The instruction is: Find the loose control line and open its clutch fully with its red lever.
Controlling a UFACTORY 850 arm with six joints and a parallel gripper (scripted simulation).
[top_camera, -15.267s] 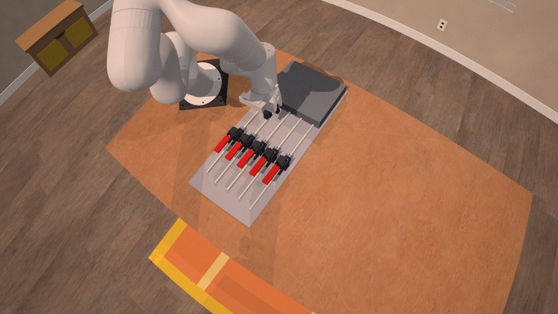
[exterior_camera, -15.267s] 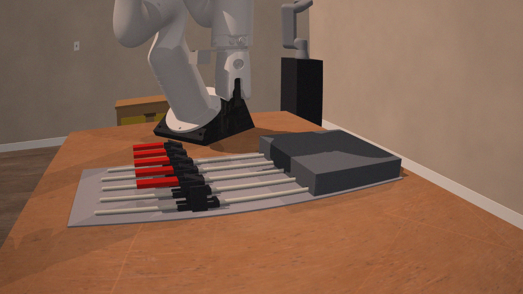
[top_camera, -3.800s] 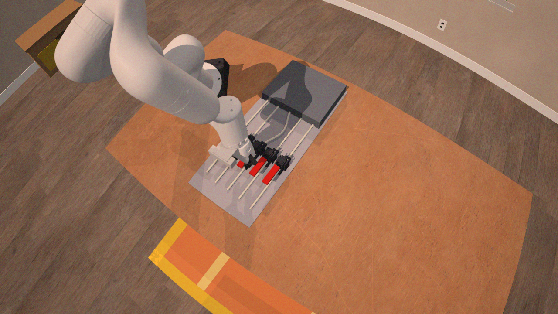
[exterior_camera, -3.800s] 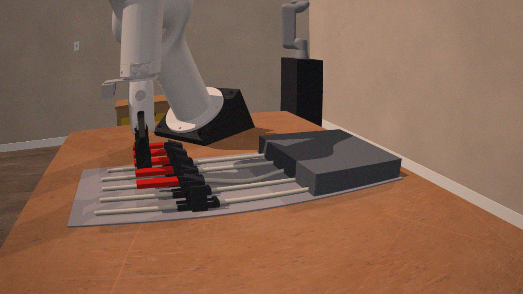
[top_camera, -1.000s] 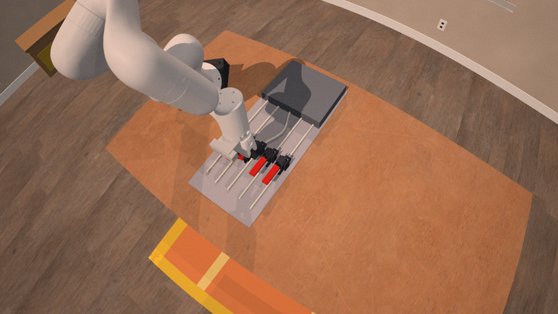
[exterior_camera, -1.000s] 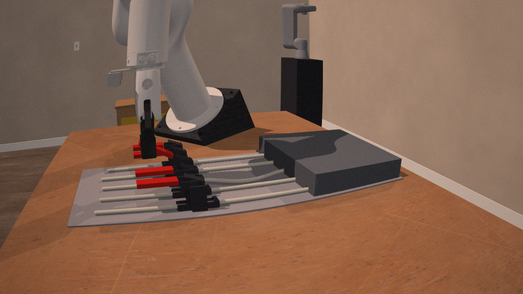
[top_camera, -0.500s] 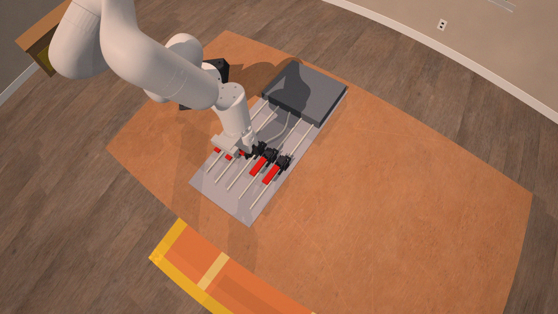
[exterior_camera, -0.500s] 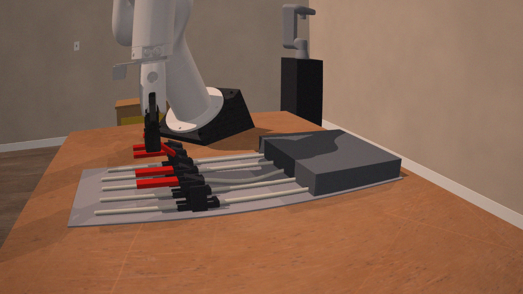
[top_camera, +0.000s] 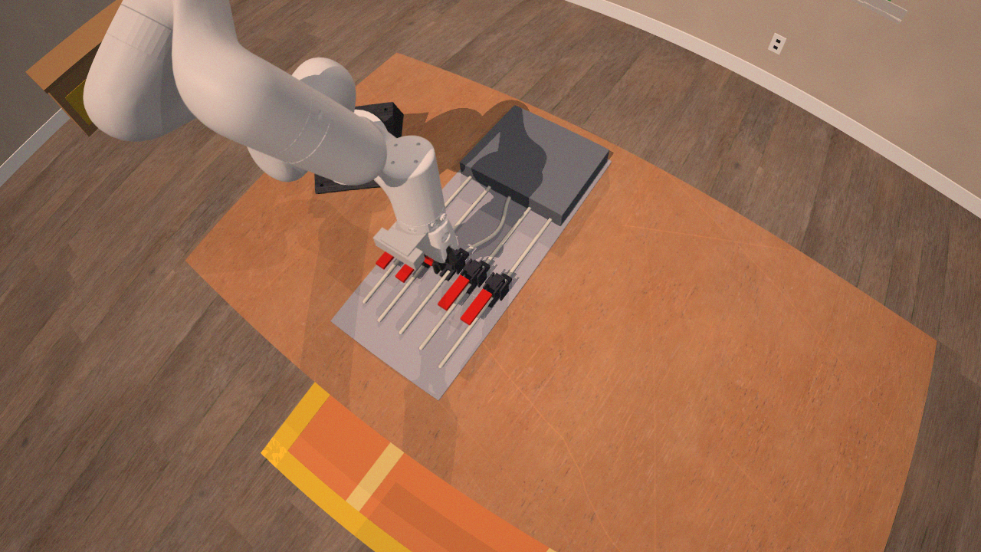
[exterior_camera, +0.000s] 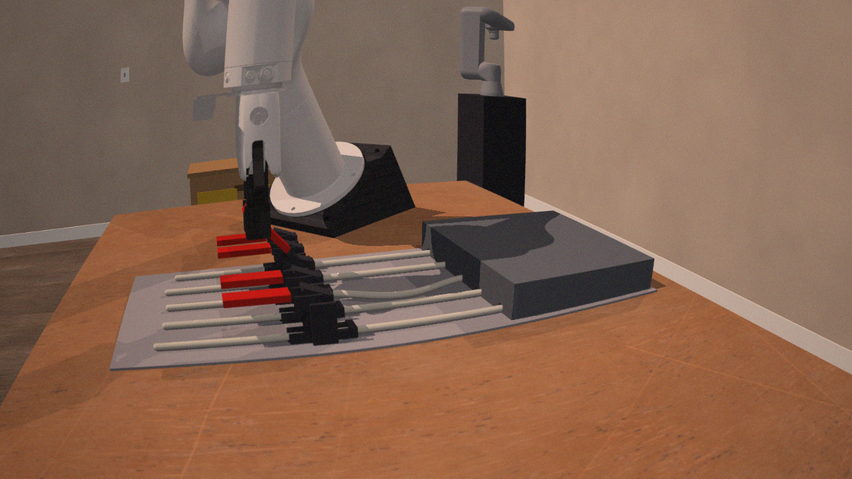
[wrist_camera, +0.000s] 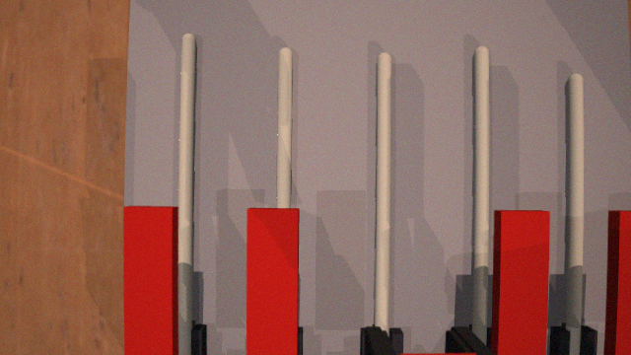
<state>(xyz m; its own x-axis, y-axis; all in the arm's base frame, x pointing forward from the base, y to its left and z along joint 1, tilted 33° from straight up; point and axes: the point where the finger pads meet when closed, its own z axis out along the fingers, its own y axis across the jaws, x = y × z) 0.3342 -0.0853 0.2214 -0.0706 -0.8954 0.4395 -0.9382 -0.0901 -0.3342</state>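
The grey plate lies 11 cm below my hand, 10 cm to the right of it and 1 cm behind it.
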